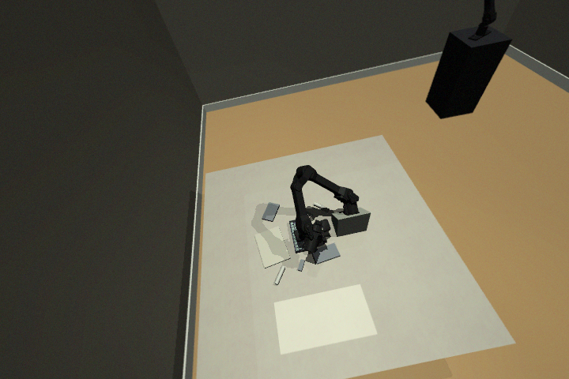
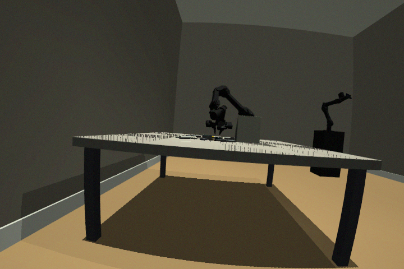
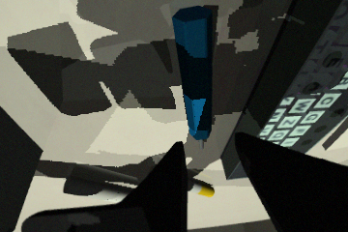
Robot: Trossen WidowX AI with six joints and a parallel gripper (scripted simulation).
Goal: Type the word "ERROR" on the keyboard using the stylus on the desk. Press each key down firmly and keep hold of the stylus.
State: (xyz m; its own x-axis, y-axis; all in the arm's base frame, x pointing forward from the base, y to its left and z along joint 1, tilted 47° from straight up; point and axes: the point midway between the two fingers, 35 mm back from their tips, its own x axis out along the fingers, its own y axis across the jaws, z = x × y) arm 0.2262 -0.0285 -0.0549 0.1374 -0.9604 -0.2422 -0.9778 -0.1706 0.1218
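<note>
Right now the blue stylus is 20 mm to the right of my gripper tip and 30 mm below it. The rest, counted from my gripper tip: grey block 60 mm behind, 130 mm to the left, 30 mm below; notepad 220 mm ahead, 40 mm to the left, 30 mm below.
</note>
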